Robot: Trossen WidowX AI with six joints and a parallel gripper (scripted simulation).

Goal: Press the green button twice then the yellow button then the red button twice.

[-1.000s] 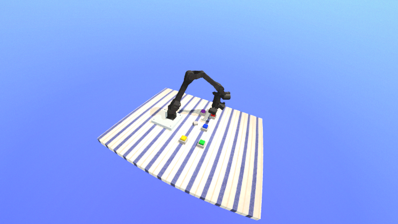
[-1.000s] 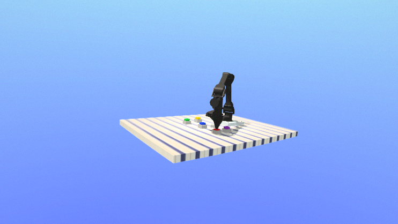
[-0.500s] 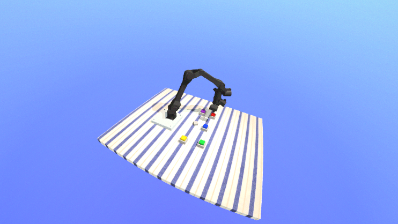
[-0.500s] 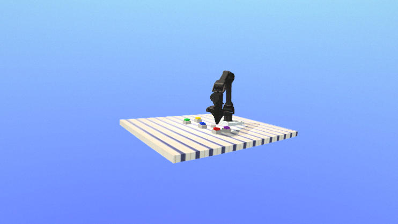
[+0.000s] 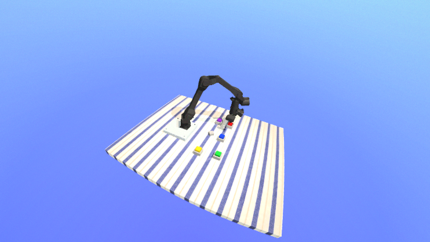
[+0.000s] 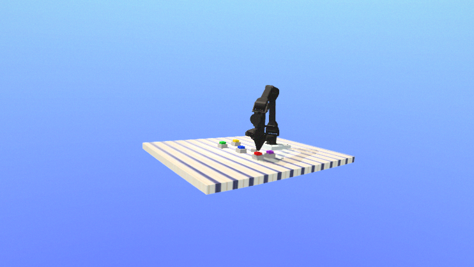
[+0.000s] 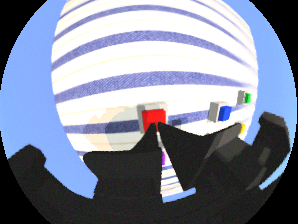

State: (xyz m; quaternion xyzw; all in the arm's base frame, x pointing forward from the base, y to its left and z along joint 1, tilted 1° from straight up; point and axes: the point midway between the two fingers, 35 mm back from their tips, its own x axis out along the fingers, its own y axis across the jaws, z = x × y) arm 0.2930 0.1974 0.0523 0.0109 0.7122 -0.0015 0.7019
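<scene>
Right now the red button is 20 mm below my gripper tip. The rest, counted from my gripper tip: purple button (90 mm behind, 10 mm below); then small white block (160 mm to the right, 100 mm behind, 40 mm below); then blue button (170 mm to the right, 20 mm behind, 10 mm below).
</scene>
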